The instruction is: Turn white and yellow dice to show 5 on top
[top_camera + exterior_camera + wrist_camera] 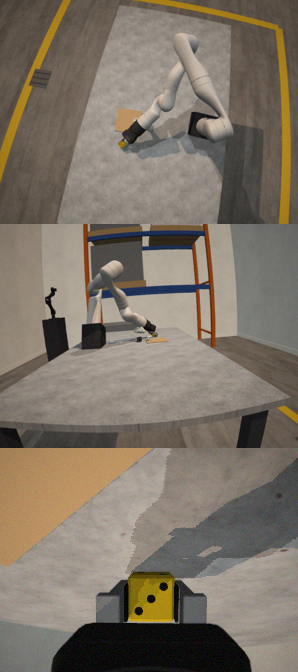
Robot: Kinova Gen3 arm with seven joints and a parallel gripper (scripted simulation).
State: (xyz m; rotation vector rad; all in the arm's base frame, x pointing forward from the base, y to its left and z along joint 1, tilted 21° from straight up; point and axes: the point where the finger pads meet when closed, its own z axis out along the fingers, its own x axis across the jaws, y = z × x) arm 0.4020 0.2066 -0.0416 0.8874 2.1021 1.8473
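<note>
Right now my hand is right at the yellow die. The rest, counted from my hand: white die 30 mm behind, 150 mm to the right; tan mat 10 mm ahead, 140 mm to the right, 20 mm below; black die 100 mm behind, 150 mm to the right, 10 mm below.
</note>
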